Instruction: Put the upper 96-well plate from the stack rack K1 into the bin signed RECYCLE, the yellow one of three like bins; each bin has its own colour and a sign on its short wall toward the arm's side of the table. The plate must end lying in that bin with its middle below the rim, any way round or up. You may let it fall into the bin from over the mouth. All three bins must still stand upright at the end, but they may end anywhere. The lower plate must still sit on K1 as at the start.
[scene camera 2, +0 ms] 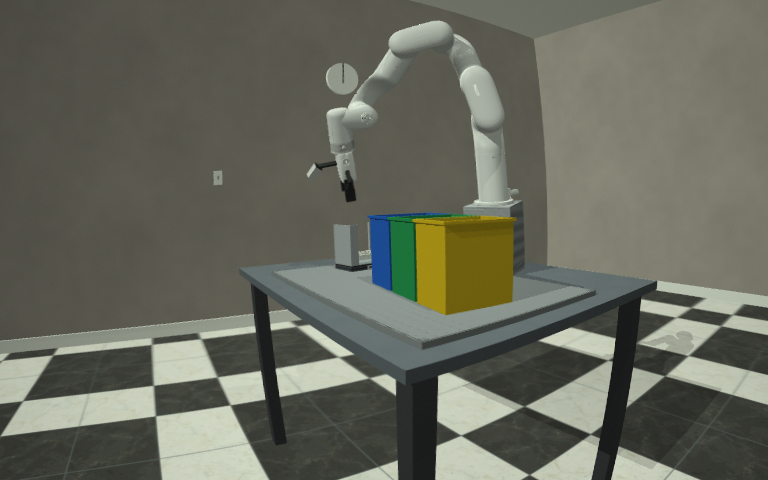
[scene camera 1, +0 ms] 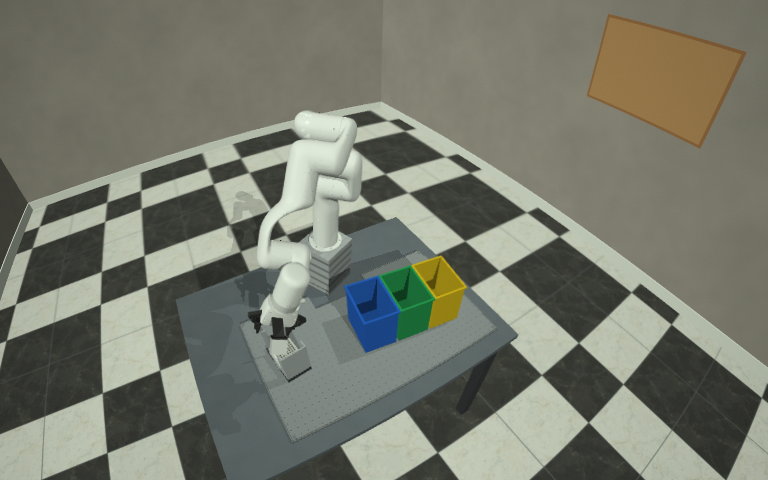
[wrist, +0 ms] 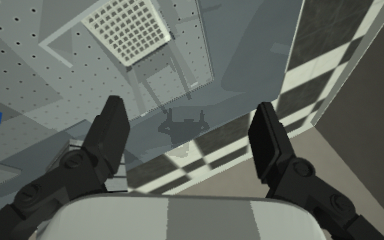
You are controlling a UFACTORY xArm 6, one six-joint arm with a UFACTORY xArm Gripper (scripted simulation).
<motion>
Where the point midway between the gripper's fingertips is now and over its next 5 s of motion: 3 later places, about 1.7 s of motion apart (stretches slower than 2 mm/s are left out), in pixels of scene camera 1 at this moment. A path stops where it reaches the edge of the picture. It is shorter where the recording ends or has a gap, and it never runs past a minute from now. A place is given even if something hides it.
My gripper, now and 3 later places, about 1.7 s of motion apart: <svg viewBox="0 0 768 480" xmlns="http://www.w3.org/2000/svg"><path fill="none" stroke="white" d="M271 330L277 322L281 336L285 348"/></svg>
</motion>
